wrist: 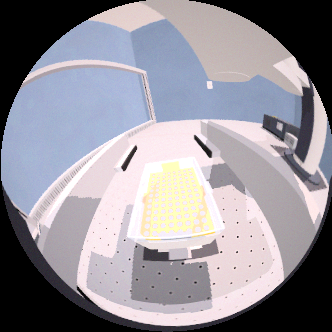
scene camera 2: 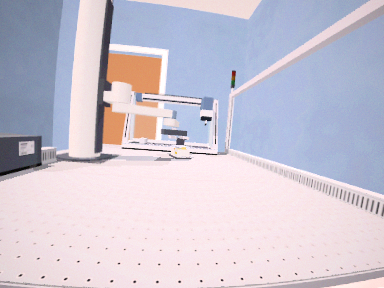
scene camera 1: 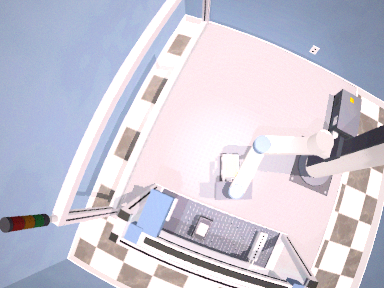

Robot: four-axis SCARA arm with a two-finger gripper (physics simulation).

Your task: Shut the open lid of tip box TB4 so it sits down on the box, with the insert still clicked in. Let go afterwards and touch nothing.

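Frame: origin at the arm's base, x ahead, y left, z up, level; metres.
Seen in the pictures: gripper, fingertip midpoint: (wrist: pixel 163 133) (scene camera 2: pixel 182 138) (scene camera 1: pixel 232 159); arm's base, origin of the base link: (wrist: pixel 302 166) (scene camera 2: pixel 85 158) (scene camera 1: pixel 314 166).
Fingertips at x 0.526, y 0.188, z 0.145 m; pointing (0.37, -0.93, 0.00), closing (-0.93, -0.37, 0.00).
Pixels of each thing's middle, then the offset from my fingertips to it. "spot": a spot on its surface instead.
- Tip box TB4, body centre: (wrist: pixel 174 202) (scene camera 1: pixel 230 166) (scene camera 2: pixel 180 151) dx -0.008, dy +0.023, dz -0.094 m
- yellow insert, body centre: (wrist: pixel 172 191) (scene camera 1: pixel 230 165) dx -0.008, dy +0.023, dz -0.068 m
- small dark-framed holder, surface spot: (scene camera 1: pixel 201 228) spot: dx +0.010, dy +0.383, dz -0.012 m
- white strip, surface spot: (scene camera 1: pixel 258 246) spot: dx -0.318, dy +0.375, dz -0.038 m
- dark controller box, surface spot: (scene camera 2: pixel 19 152) spot: dx -0.561, dy -0.531, dz -0.070 m
Tip box TB4 (scene camera 1: pixel 230 167) (scene camera 2: pixel 180 151) (wrist: pixel 175 243) stands upright on the perforated table. Its clear lid (wrist: pixel 206 212) lies down over the box, with its rim along the box top. The yellow insert (wrist: pixel 175 200) shows through the lid and looks level; its clips are too blurred to judge. My gripper (scene camera 2: pixel 180 142) (wrist: pixel 163 133) is shut as far as it goes, with nothing between the fingers. Its fingertips show past the far end of the box in the wrist view, still apart from each other. In scene camera 2 it is just above the box. The arm hides it in scene camera 1.
A gantry machine (scene camera 1: pixel 200 260) (scene camera 2: pixel 172 99) with a perforated deck stands beyond the box. Its deck holds a small dark-framed holder (scene camera 1: pixel 201 228) and a white strip (scene camera 1: pixel 258 246). A dark controller box (scene camera 1: pixel 345 112) (scene camera 2: pixel 19 152) stands near the arm's column (scene camera 2: pixel 88 80).
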